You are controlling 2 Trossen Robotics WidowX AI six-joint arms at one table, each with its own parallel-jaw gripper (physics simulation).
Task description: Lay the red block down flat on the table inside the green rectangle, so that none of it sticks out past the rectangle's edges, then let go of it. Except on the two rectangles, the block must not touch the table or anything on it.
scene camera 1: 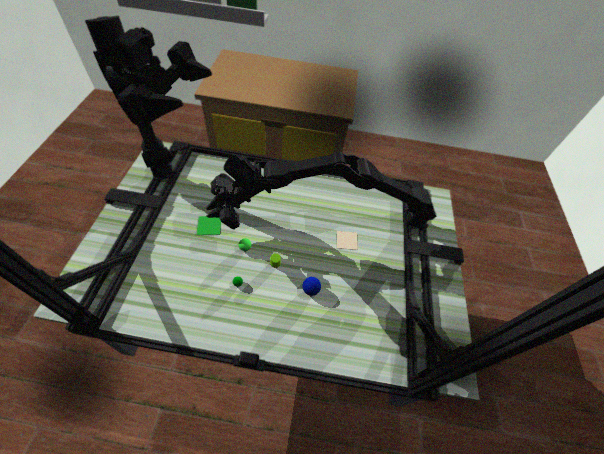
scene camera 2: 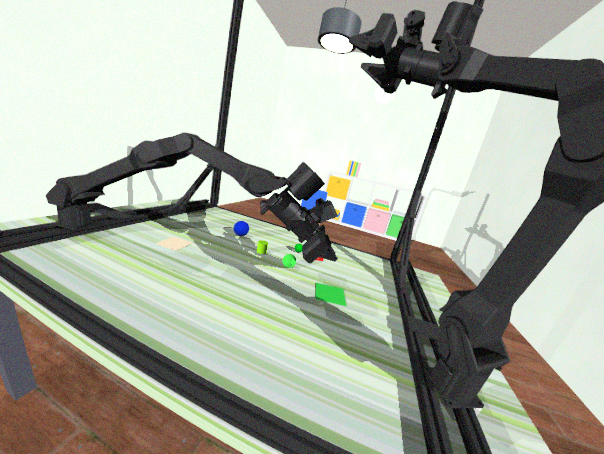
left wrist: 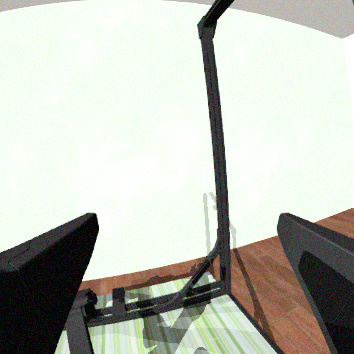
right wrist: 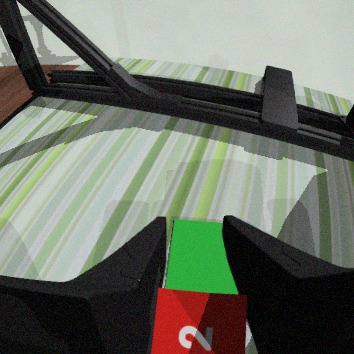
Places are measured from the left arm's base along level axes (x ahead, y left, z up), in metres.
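Pixels of known places: left gripper, between the fingertips: [scene camera 1: 197, 87] [scene camera 2: 355, 53] [left wrist: 189, 222]; right gripper, between the fingertips: [scene camera 1: 207, 213] [scene camera 2: 335, 257] [right wrist: 194, 224]; left arm's base, origin of its link: [scene camera 1: 162, 172] [scene camera 2: 451, 387]; right arm's base, origin of its link: [scene camera 1: 416, 220] [scene camera 2: 74, 223].
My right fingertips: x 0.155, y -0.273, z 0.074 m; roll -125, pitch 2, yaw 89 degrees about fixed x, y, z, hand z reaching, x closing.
Ahead of a thing's pixels: the offset from my right fingertips to its top centre. "spot": to the spot under its first point.
The red block {dx +0.047, dy -0.003, dz +0.012 m} [scene camera 2: 319, 259] [right wrist: 197, 317], with a pale "2" on it, is held between the fingers of my right gripper [scene camera 1: 221, 215] [scene camera 2: 322, 258] [right wrist: 194, 224], which is shut on it. Most of the block is hidden by the fingers in scene camera 2, and I cannot make it out in scene camera 1. The green rectangle {spot: dx -0.006, dy +0.015, dz -0.092 m} [scene camera 1: 209, 226] [scene camera 2: 330, 294] [right wrist: 200, 255] lies flat on the table; in the right wrist view it shows just beyond the block. The right gripper is above the table close to the rectangle. My left gripper [scene camera 1: 195, 89] [scene camera 2: 358, 53] [left wrist: 189, 222] is open and empty, high up.
A bright green ball {dx +0.100, dy -0.089, dz -0.052 m} [scene camera 1: 244, 244] [scene camera 2: 289, 260] is near the green rectangle. A lime cylinder {dx +0.186, dy -0.162, dz -0.059 m} [scene camera 1: 275, 260] [scene camera 2: 262, 247], a dark green ball {dx +0.063, dy -0.211, dz -0.063 m} [scene camera 1: 237, 281] [scene camera 2: 299, 247] and a blue ball {dx +0.274, dy -0.273, dz -0.038 m} [scene camera 1: 311, 286] [scene camera 2: 241, 228] stand farther off. A pale peach rectangle {spot: dx +0.440, dy -0.122, dz -0.092 m} [scene camera 1: 347, 240] [scene camera 2: 174, 243] lies beyond them.
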